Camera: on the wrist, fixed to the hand. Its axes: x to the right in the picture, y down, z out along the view.
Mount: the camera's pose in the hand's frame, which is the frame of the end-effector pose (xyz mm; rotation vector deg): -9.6 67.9 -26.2 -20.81 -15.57 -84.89
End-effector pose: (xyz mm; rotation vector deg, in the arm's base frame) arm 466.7 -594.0 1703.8 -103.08 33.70 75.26
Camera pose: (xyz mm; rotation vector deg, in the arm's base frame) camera 426.5 -654.5 1693.2 -90.65 -60.44 30.63
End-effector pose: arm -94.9 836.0 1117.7 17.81 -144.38 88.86
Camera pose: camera -102.6 890.1 1068.6 103.75 -94.69 24.76
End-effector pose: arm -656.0 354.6 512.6 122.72 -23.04 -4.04
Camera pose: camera -677.3 343.2 581.9 93.11 59.04 -66.13
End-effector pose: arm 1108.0 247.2 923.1 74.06 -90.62 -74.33
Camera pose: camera 1117.4 249.5 995.9 -111.08 10.95 129.88
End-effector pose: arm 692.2 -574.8 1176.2 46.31 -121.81 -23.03
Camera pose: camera 689.3 -518.1 1222.7 117.46 -68.37 -93.37
